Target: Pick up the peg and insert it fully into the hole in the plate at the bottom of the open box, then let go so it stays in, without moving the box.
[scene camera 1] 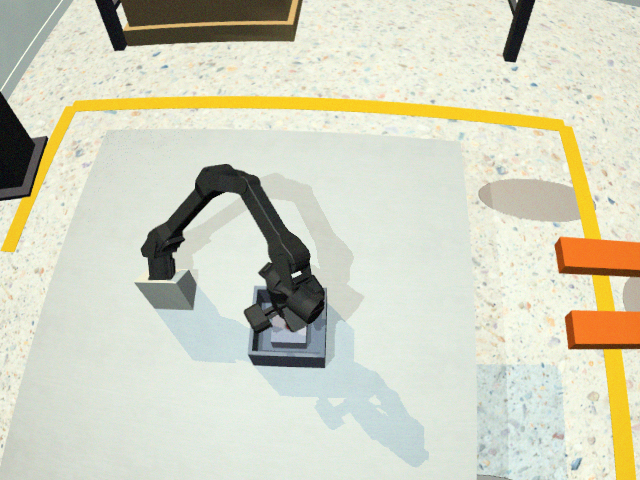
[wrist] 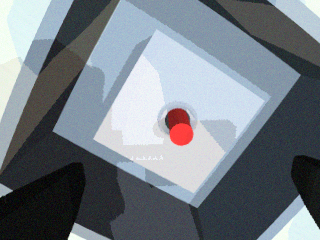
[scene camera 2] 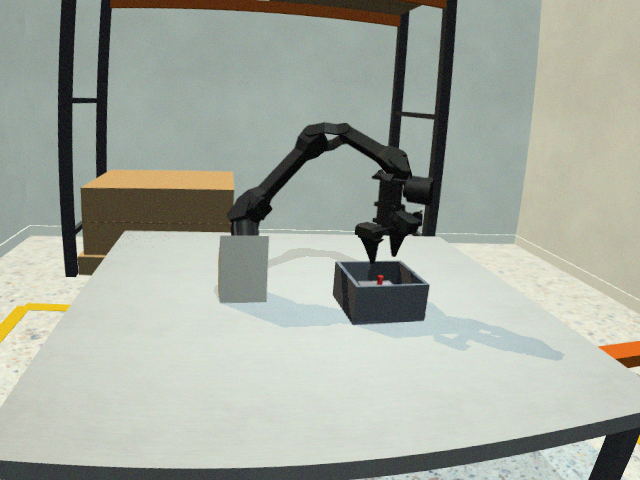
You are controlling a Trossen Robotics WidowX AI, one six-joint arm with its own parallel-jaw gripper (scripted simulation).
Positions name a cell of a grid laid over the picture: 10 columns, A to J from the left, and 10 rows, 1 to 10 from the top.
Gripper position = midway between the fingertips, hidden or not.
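Observation:
My gripper (scene camera 2: F6) in sight. My gripper (scene camera 1: E7), dark grey box (scene camera 1: E8). Red peg (wrist: F6), dark grey box (wrist: C3), my gripper (wrist: F8).

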